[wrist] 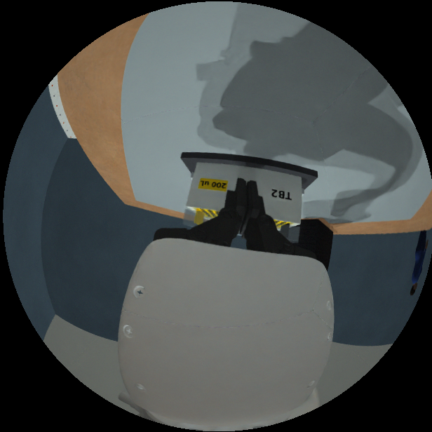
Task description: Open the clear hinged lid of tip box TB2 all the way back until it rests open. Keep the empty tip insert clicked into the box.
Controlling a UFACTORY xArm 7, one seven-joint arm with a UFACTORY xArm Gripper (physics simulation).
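The tip box TB2 (250,200) shows its white front wall, with a yellow "200 uL" label and the black letters "TB2" upside down in the wrist view. It stands on a dark base plate (220,158). My gripper (242,192) is shut and empty, its fingertips together in front of the middle of the front wall. Yellow-and-black striped strips and a clear part (190,217) show at the box's upper edge, partly behind the fingers. Whether the clear part is the lid, and how far the lid is open, I cannot tell. The tip insert is hidden.
A light grey mat (160,150) lies on the orange-brown table (95,100). A black block-like object (318,240) shows right of the gripper, near the table's far edge. A white dotted strip (61,110) is at the left. A blue-clad figure (420,255) shows at the far right.
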